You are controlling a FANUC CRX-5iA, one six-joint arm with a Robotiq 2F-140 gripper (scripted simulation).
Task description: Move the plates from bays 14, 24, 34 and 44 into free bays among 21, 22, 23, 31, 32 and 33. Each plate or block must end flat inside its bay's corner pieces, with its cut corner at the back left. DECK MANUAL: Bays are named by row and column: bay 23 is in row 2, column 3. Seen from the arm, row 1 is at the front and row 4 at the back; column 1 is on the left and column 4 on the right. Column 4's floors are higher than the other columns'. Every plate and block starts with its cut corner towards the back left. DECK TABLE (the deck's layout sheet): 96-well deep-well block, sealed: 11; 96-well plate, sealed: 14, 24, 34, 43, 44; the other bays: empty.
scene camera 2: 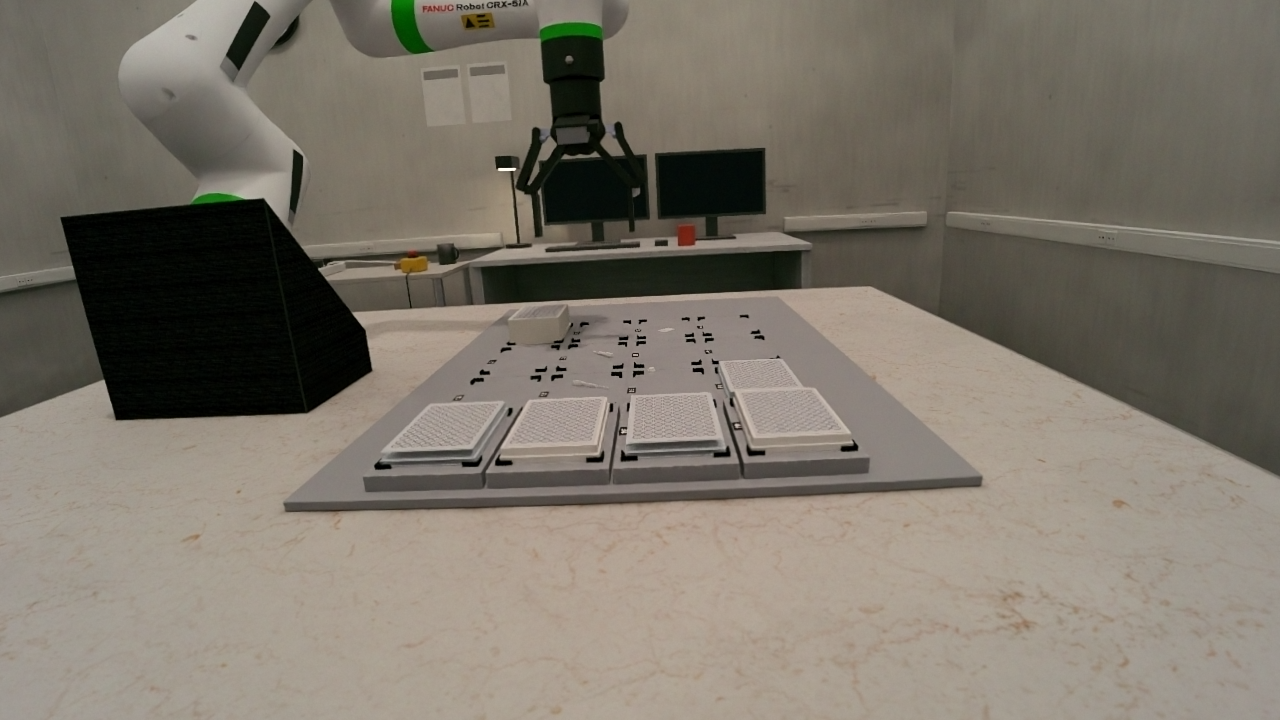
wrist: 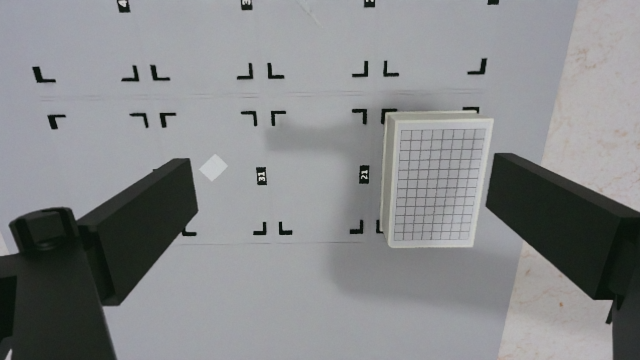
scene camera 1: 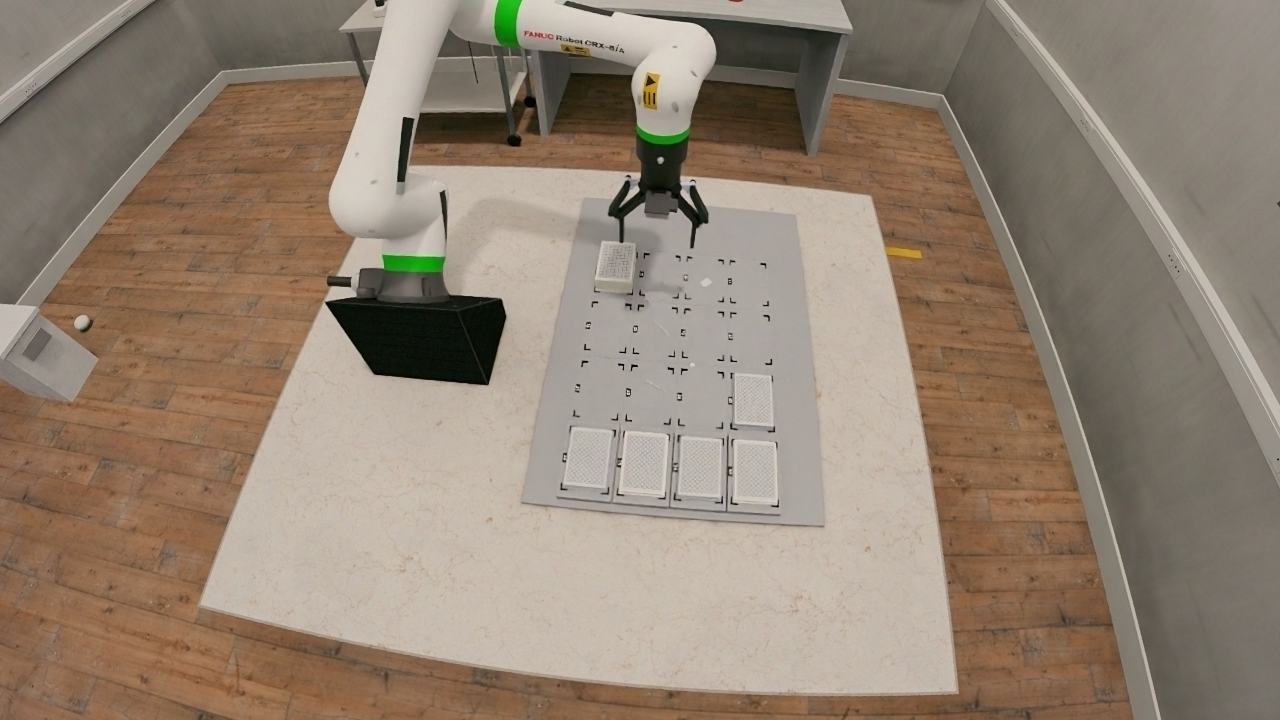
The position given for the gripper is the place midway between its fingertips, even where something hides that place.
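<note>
Gripper (scene camera 2: 585, 233), sealed deep-well block (scene camera 2: 539, 324). Gripper (wrist: 341, 182), sealed deep-well block (wrist: 433, 167). Gripper (scene camera 1: 657, 241), sealed deep-well block (scene camera 1: 615, 270).
</note>
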